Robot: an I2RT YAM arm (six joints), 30 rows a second.
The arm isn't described. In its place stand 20 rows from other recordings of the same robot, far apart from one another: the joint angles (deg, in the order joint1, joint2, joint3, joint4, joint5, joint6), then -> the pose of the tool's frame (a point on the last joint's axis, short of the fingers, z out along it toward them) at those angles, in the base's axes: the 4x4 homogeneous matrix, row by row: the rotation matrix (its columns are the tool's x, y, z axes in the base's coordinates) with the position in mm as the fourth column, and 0 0 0 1 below.
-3.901, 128.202, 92.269, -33.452, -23.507, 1.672 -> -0.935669 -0.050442 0.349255 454.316; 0.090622 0.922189 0.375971 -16.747; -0.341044 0.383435 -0.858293 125.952; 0 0 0 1
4.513, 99.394, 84.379, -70.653, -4.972, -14.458 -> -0.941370 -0.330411 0.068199 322.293; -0.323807 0.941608 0.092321 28.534; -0.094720 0.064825 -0.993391 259.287; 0 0 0 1
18.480, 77.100, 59.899, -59.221, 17.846, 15.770 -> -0.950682 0.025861 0.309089 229.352; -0.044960 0.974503 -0.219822 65.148; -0.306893 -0.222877 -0.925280 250.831; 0 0 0 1
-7.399, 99.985, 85.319, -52.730, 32.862, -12.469 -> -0.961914 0.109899 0.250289 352.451; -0.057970 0.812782 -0.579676 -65.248; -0.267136 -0.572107 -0.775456 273.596; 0 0 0 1
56.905, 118.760, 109.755, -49.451, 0.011, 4.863 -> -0.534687 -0.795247 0.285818 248.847; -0.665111 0.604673 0.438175 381.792; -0.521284 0.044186 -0.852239 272.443; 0 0 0 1
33.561, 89.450, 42.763, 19.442, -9.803, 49.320 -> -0.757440 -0.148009 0.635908 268.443; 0.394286 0.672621 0.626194 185.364; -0.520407 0.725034 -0.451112 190.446; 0 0 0 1
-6.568, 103.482, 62.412, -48.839, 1.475, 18.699 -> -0.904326 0.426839 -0.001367 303.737; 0.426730 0.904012 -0.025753 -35.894; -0.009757 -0.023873 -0.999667 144.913; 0 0 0 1
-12.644, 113.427, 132.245, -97.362, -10.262, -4.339 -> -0.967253 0.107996 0.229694 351.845; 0.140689 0.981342 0.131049 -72.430; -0.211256 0.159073 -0.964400 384.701; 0 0 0 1
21.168, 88.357, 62.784, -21.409, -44.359, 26.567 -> -0.924218 -0.323817 0.202396 296.114; -0.014982 0.560359 0.828114 141.356; -0.381572 0.762326 -0.522745 253.045; 0 0 0 1
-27.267, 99.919, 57.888, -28.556, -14.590, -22.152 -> -0.915580 0.025598 0.401320 291.818; 0.061376 0.995175 0.076546 -140.317; -0.397424 0.094716 -0.912734 151.801; 0 0 0 1
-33.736, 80.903, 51.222, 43.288, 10.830, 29.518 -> 0.513829 0.510437 0.689517 267.996; 0.238764 0.686891 -0.686420 -187.018; -0.823997 0.517335 0.231071 330.627; 0 0 0 1
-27.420, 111.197, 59.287, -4.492, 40.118, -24.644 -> -0.950840 0.299465 0.078890 317.719; 0.134060 0.627675 -0.766845 -190.673; -0.279160 -0.718571 -0.636965 119.516; 0 0 0 1
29.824, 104.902, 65.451, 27.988, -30.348, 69.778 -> -0.865441 -0.135058 0.482464 353.546; 0.437277 0.266408 0.858962 223.408; -0.244542 0.954351 -0.171503 238.463; 0 0 0 1
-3.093, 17.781, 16.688, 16.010, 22.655, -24.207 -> 0.061633 0.489791 0.869659 117.049; -0.382279 0.816457 -0.432736 -20.057; -0.921989 -0.305782 0.237557 276.943; 0 0 0 1
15.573, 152.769, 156.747, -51.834, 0.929, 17.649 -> -0.758830 -0.029262 0.650631 547.809; 0.103214 0.980962 0.164498 152.074; -0.643058 0.191980 -0.741363 229.893; 0 0 0 1
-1.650, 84.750, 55.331, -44.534, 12.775, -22.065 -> -0.923779 -0.278223 0.263104 268.437; -0.339901 0.912207 -0.228794 -15.608; -0.176350 -0.300784 -0.937246 203.833; 0 0 0 1
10.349, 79.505, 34.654, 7.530, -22.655, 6.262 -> -0.643809 -0.399274 0.652756 265.991; -0.015245 0.859592 0.510754 62.513; -0.765034 0.318876 -0.559500 178.049; 0 0 0 1
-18.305, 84.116, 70.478, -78.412, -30.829, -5.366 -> -0.971481 0.197114 0.131794 234.948; 0.236797 0.835296 0.496193 -58.508; -0.012280 0.513250 -0.858151 272.148; 0 0 0 1
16.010, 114.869, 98.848, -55.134, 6.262, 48.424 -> -0.783439 0.521054 0.338712 403.243; 0.548823 0.835780 -0.016288 111.665; -0.291576 0.173132 -0.940749 239.550; 0 0 0 1
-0.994, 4.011, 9.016, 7.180, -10.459, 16.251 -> 0.157730 -0.213007 0.964235 102.125; 0.272501 0.947932 0.164829 4.692; -0.949139 0.236756 0.207562 236.121; 0 0 0 1
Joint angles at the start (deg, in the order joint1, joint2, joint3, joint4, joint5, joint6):
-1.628 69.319 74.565 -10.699 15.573 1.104
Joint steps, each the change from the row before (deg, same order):
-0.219 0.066 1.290 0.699 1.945 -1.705
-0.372 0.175 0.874 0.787 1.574 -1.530
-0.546 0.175 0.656 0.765 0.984 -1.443
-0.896 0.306 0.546 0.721 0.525 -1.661
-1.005 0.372 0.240 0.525 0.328 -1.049
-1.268 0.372 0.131 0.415 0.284 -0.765
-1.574 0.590 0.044 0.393 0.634 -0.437
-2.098 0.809 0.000 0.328 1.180 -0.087
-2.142 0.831 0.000 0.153 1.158 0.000
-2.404 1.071 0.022 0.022 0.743 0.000
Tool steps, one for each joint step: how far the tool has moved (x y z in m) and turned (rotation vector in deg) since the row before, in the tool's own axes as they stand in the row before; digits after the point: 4 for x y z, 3 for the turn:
-0.0087 -0.0026 -0.0018 2.155 -1.848 -1.141
-0.0059 -0.0029 -0.0001 1.978 -1.358 -1.046
-0.0045 -0.0033 0.0006 1.586 -1.092 -1.012
-0.0030 -0.0043 0.0021 1.486 -0.788 -1.322
-0.0004 -0.0042 0.0031 1.363 -0.234 -0.916
0.0007 -0.0052 0.0037 1.561 0.014 -0.716
0.0025 -0.0062 0.0055 2.173 0.414 -0.510
0.0042 -0.0084 0.0076 3.192 0.866 -0.282
0.0047 -0.0084 0.0080 3.189 1.054 -0.263
0.0060 -0.0088 0.0099 2.994 1.359 -0.385

